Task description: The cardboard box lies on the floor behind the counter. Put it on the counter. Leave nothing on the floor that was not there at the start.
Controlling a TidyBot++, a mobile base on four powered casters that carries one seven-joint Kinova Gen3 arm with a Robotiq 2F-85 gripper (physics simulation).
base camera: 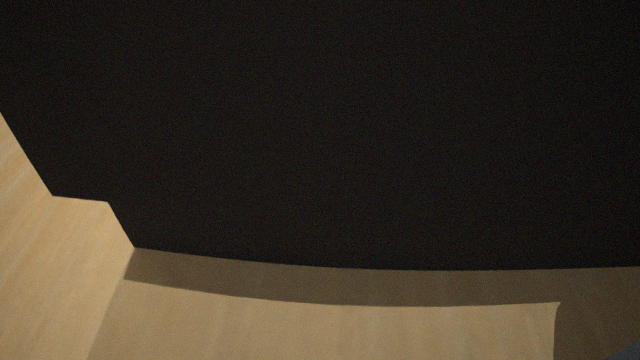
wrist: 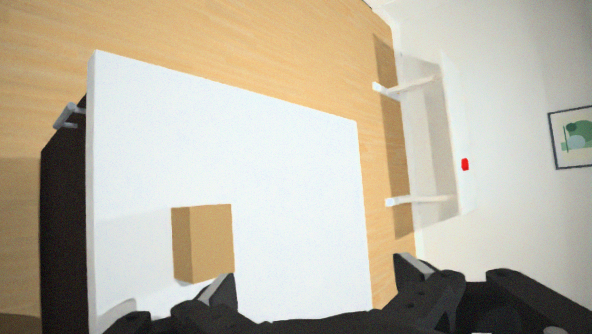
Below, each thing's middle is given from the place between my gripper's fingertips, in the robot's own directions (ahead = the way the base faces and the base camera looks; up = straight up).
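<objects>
Cardboard box [wrist: 202,236]: my gripper 250 mm above it, 80 mm short of it, 10 mm to the left of it.
</objects>
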